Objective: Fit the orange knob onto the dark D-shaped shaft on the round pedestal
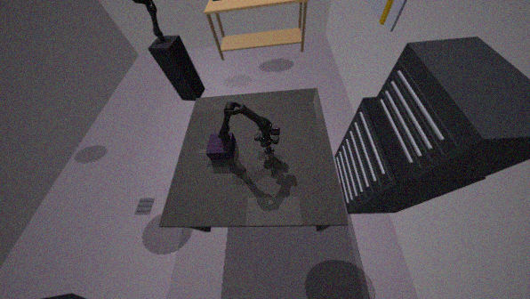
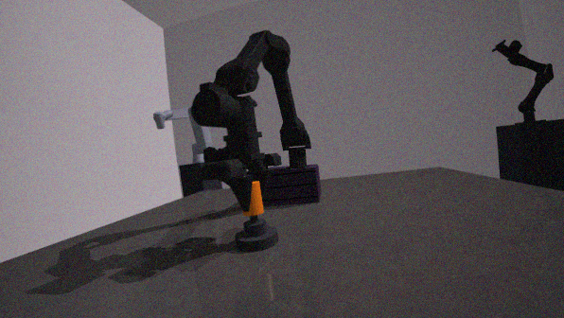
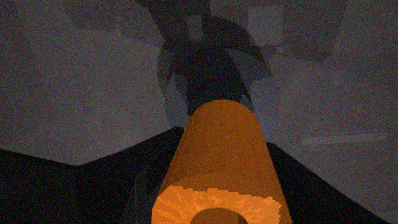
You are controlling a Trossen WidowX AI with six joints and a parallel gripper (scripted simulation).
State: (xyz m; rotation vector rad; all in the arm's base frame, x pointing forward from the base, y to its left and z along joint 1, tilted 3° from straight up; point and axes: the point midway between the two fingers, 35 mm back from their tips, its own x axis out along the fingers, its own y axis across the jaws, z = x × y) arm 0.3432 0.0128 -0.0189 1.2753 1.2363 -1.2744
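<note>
My gripper tip is now 2 cm below the orange knob. The rest, counted from my gripper tip: D-shaped shaft 4 cm below.
</note>
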